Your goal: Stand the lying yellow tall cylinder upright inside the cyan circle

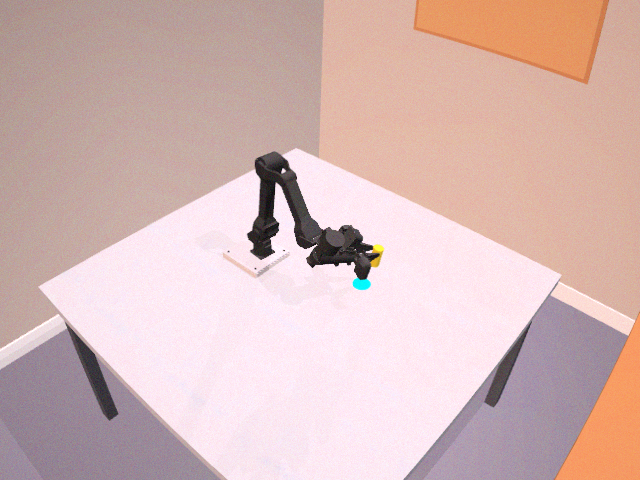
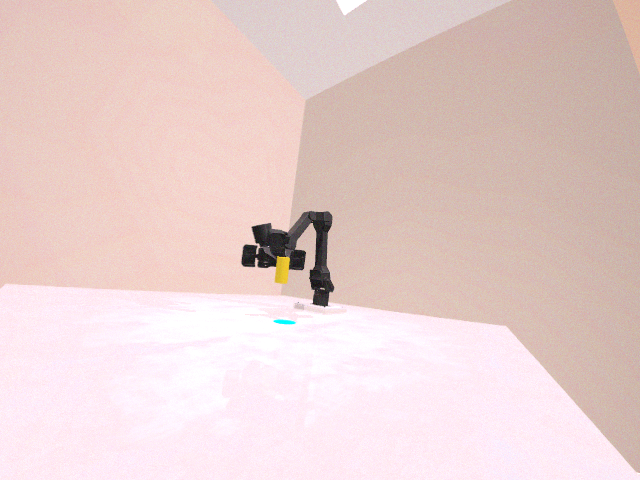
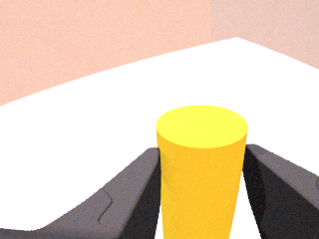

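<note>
The cyan circle lies 40 mm behind my gripper tip, 10 mm to the right of it and 160 mm below it. The rest, counted from my gripper tip: yellow cylinder 20 mm below.
</note>
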